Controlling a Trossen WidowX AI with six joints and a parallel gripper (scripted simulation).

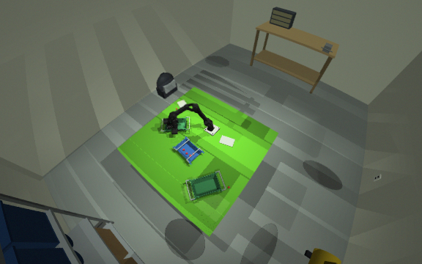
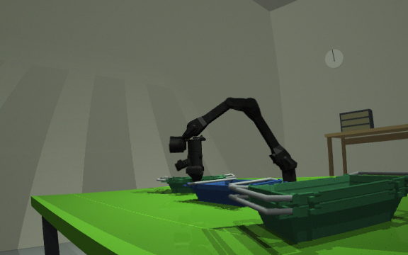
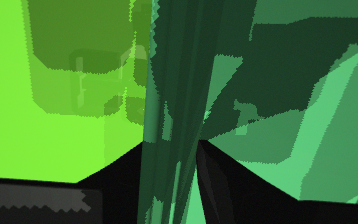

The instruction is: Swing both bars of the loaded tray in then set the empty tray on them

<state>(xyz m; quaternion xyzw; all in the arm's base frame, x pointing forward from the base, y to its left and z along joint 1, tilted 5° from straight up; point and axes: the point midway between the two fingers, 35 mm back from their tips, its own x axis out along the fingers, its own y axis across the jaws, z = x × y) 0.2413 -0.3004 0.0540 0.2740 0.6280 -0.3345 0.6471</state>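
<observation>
The green plastic tray is 5 cm behind my gripper tip, 4 cm to the right of it and 3 cm above it. Also, from my gripper tip: small red block (22 cm ahead, 80 cm to the left).
</observation>
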